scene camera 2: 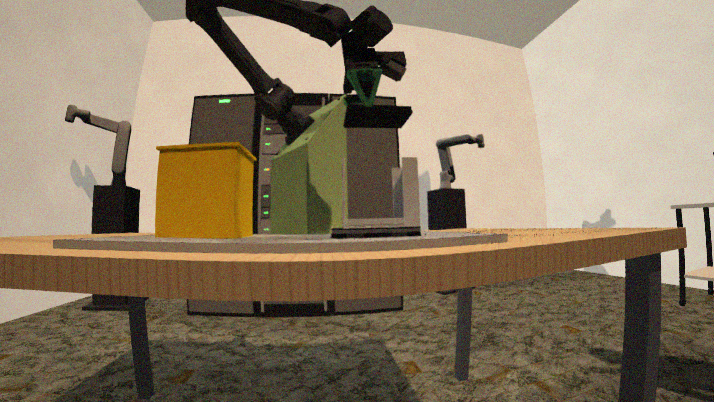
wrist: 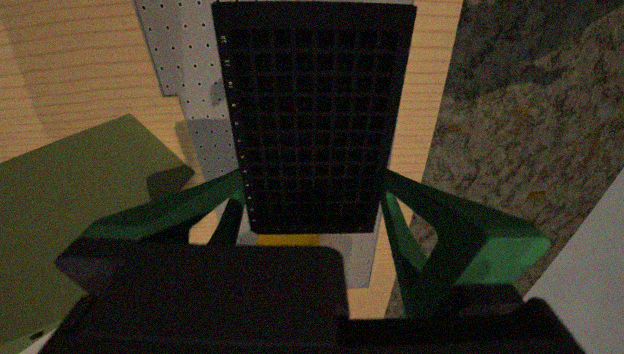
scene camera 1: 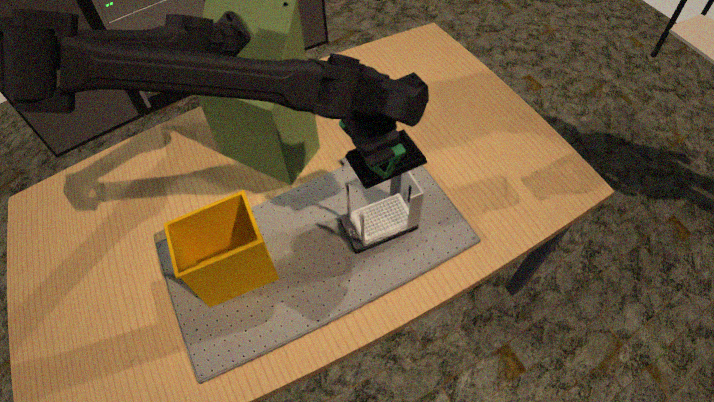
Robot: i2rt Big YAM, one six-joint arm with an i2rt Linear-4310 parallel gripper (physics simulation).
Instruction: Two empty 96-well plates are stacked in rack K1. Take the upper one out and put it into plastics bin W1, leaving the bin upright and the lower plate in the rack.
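Pixels of known places: gripper, fingertip midpoint: [scene camera 2: 365, 116] [wrist: 312, 177] [scene camera 1: 375, 161]; arm's base, link origin: [scene camera 2: 300, 131] [scene camera 1: 225, 42].
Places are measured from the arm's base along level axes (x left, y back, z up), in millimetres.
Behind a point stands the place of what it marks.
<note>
My gripper [scene camera 1: 386, 167] @[x 81, y -406, z -105 mm] [scene camera 2: 369, 102] [wrist: 312, 177] @[x 81, y -406, z -105 mm] is shut on a black 96-well plate [scene camera 1: 413, 157] @[x 138, y -448, z -98 mm] [scene camera 2: 377, 117] @[x 100, y -421, z -110 mm] [wrist: 315, 120] @[x 116, y -415, z -97 mm], with a green finger on each long side. The plate looks about level and hangs above rack K1 [scene camera 1: 415, 210] @[x 140, y -469, z -257 mm] [scene camera 2: 410, 195] @[x 138, y -469, z -271 mm], clear of its posts. A white 96-well plate [scene camera 1: 385, 217] @[x 104, y -414, z -317 mm] lies flat in the bottom of the rack. The yellow bin W1 [scene camera 1: 235, 275] @[x -243, y -356, z -252 mm] [scene camera 2: 205, 192] @[x -227, y -360, z -259 mm] stands upright and open-topped to the left of the rack; a strip of the bin [wrist: 287, 240] @[x -154, y -313, z -293 mm] shows past the plate's near end in the wrist view.
Rack and bin stand on a grey perforated board [scene camera 1: 310, 270] @[x -101, y -400, z -344 mm] [scene camera 2: 280, 245] @[x -90, y -530, z -346 mm] [wrist: 205, 145] @[x 49, y -221, z -344 mm] on the wooden table [scene camera 1: 100, 325] @[x -595, y -200, z -357 mm]. A tall green block [scene camera 1: 260, 135] @[x -23, y -119, z -193 mm] [scene camera 2: 290, 190] @[x -38, y -84, z -217 mm] [wrist: 90, 190] @[x 70, y -141, z -201 mm] stands behind the board, between bin and rack as seen in the scene views.
</note>
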